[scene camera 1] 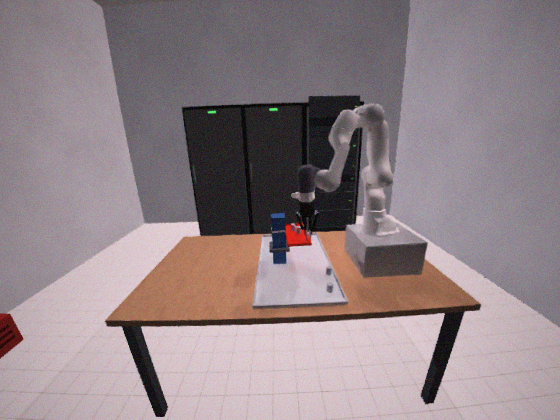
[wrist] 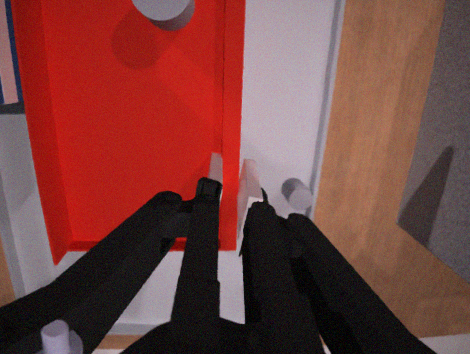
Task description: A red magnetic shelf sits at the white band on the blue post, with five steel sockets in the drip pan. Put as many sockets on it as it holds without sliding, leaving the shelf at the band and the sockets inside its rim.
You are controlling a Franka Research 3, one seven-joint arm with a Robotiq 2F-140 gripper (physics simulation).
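Observation:
The red shelf (scene camera 1: 298, 240) (wrist: 135, 135) is beside the blue post (scene camera 1: 279, 240). Whether it touches the post is unclear. A pale band (scene camera 1: 278, 231) crosses the post's upper half. My gripper (scene camera 1: 307, 237) (wrist: 229, 173) is shut on the shelf's side rim, one finger inside and one outside. Sockets (scene camera 1: 293, 227) (scene camera 1: 298, 230) stand on the shelf in the scene view; a socket (wrist: 167, 11) also shows on it at the wrist view's top edge. Two sockets (scene camera 1: 328, 270) (scene camera 1: 329, 288) stand in the drip pan (scene camera 1: 295, 295); the wrist view shows a socket (wrist: 300, 196) right of the gripper.
A grey collar (scene camera 1: 274, 249) surrounds the post below the band. The pan's raised edge (scene camera 1: 342, 290) (wrist: 327, 115) runs along the right. The wooden table (scene camera 1: 200, 285) (wrist: 375, 100) carries the pan and the grey robot base block (scene camera 1: 392, 260). Dark cabinets (scene camera 1: 250, 170) stand behind.

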